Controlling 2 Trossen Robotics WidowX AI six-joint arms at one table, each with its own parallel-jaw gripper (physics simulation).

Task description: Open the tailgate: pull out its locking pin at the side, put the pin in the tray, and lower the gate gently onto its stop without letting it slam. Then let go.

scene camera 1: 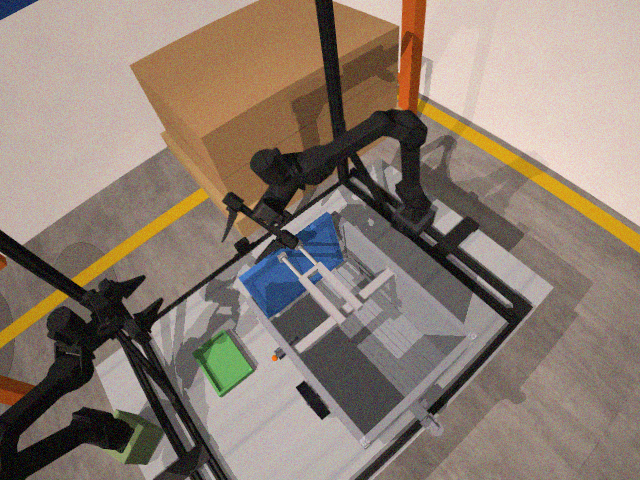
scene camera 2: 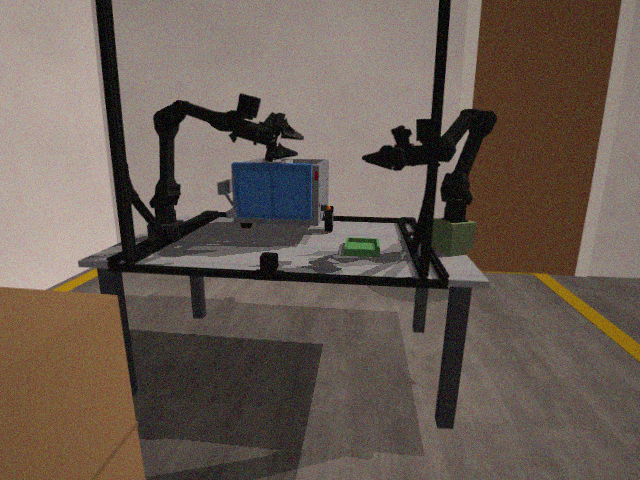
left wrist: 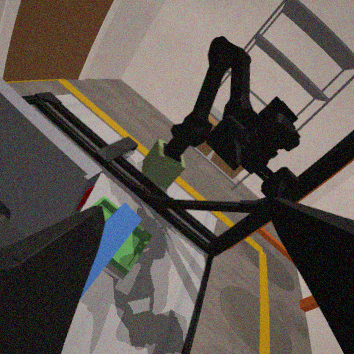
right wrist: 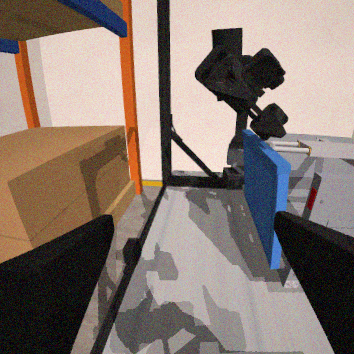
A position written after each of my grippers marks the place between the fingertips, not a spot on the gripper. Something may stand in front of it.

My right gripper (scene camera 1: 153, 287) is open, holding nothing. Also in view: my left gripper (scene camera 1: 238, 253), a blue tailgate (scene camera 1: 273, 285) and a grey truck bed (scene camera 1: 372, 341).
My left gripper shows as well in scene camera 2 (scene camera 2: 300, 146), in the left wrist view (left wrist: 187, 210) and in the right wrist view (right wrist: 267, 117). My right gripper is seen too in scene camera 2 (scene camera 2: 363, 159), in the left wrist view (left wrist: 256, 185) and in the right wrist view (right wrist: 194, 221). The blue tailgate also shows in scene camera 2 (scene camera 2: 266, 191), in the left wrist view (left wrist: 118, 226) and in the right wrist view (right wrist: 266, 172).
